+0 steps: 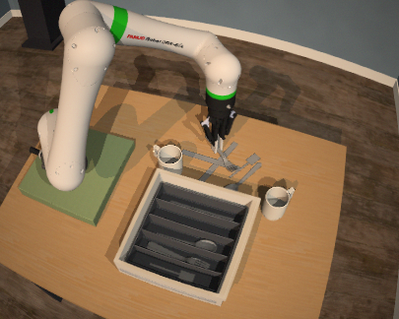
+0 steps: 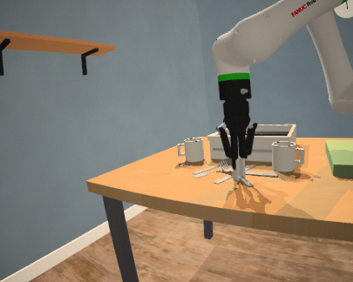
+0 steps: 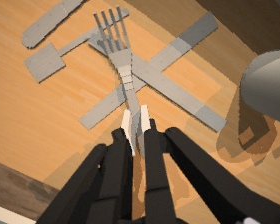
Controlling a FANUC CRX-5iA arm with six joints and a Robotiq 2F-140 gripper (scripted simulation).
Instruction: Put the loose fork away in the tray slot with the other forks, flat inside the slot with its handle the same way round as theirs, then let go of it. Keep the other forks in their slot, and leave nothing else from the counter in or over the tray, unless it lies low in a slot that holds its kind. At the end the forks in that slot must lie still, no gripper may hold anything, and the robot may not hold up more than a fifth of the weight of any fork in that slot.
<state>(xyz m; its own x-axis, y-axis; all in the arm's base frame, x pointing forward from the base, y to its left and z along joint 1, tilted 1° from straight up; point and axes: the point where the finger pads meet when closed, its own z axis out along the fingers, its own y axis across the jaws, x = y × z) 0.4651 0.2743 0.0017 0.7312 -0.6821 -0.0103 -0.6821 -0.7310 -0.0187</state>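
The cutlery tray is 30 mm ahead of my hand, 380 mm to the right of it and 20 mm above it.
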